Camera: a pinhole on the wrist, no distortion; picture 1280 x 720 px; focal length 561.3 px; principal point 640.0 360.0 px. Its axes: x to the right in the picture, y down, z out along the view. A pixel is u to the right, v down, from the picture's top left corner.
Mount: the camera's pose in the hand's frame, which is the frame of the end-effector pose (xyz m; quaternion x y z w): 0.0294 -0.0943 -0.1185 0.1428 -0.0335 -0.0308 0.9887
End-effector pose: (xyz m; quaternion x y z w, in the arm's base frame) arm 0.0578 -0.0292 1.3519 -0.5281 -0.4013 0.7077 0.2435
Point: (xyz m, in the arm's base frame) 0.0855 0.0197 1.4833
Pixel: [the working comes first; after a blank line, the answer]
In the camera's frame: -0.0649 -0.0149 0.1055

295 281
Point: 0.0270 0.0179 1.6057
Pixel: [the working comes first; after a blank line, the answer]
In the camera's frame: -0.1033 -0.0976 0.2060

358 94
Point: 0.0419 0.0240 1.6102
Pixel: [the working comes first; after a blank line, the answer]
In the camera's frame: -0.1064 -0.1078 0.1931

331 47
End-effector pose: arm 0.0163 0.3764 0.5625 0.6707 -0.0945 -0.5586 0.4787
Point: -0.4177 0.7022 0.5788
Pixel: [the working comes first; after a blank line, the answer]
In the camera's frame: -0.3746 -0.1640 0.3947

107 127
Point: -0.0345 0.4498 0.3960
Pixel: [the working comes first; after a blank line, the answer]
In the camera's frame: 0.0260 -0.0541 0.1274

755 122
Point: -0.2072 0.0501 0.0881
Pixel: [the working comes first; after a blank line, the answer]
In the camera's frame: 0.4554 -0.0257 0.4424

1218 327
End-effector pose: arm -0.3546 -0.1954 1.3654 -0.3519 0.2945 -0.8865 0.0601
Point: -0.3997 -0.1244 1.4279
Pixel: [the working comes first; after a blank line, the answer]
In the camera's frame: 0.0235 0.0320 0.0841

797 574
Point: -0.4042 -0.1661 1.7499
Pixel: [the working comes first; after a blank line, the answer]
In the camera's frame: 0.2506 -0.0404 0.3045

1102 285
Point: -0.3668 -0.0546 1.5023
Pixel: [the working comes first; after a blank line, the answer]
In the camera's frame: 0.0299 -0.0574 0.1429

757 135
